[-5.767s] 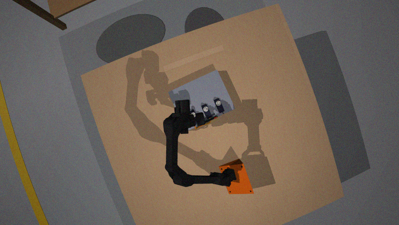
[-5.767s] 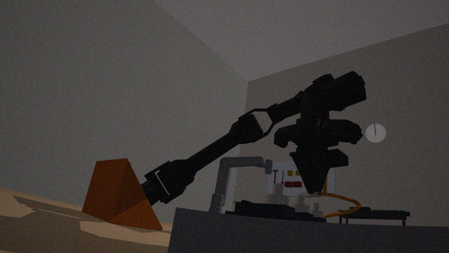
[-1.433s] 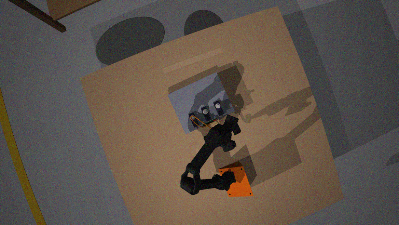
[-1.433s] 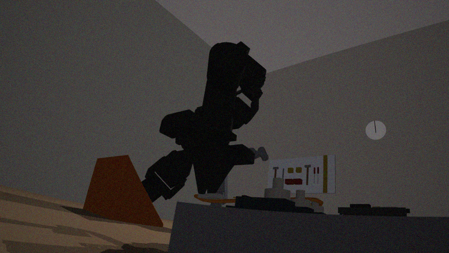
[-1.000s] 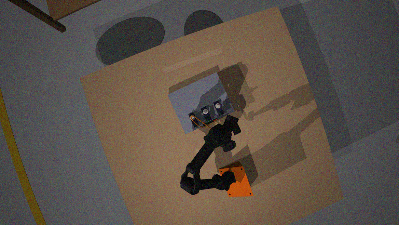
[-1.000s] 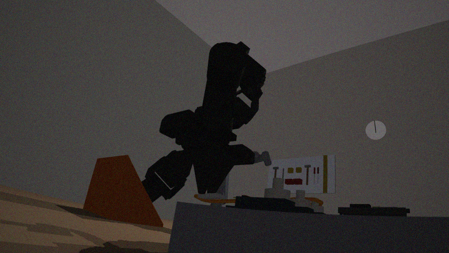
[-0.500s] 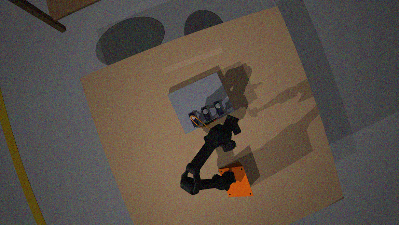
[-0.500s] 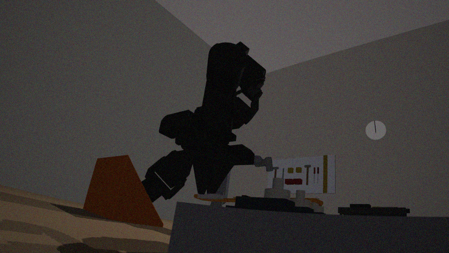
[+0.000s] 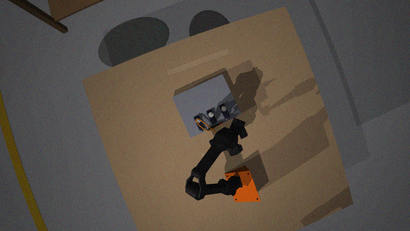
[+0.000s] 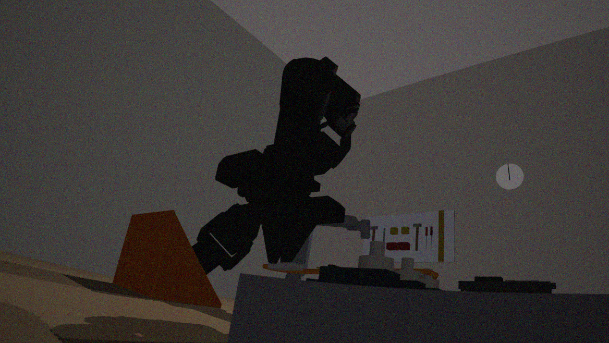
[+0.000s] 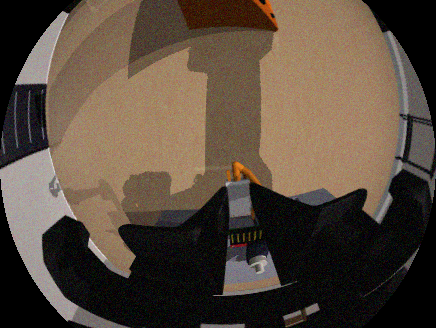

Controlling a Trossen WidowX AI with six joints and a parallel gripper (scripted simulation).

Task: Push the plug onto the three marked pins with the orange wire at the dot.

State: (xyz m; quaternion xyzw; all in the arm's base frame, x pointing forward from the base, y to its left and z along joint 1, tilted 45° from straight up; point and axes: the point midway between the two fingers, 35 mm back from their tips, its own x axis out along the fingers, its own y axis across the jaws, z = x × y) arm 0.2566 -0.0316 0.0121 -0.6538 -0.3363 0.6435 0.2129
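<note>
Now: gripper tip 12 cm short of the servo, 4 cm to the right of it and 2 cm above it. Round my gripper tip: grey holder plate 23 cm ahead, 6 cm to the left, 5 cm below.
</note>
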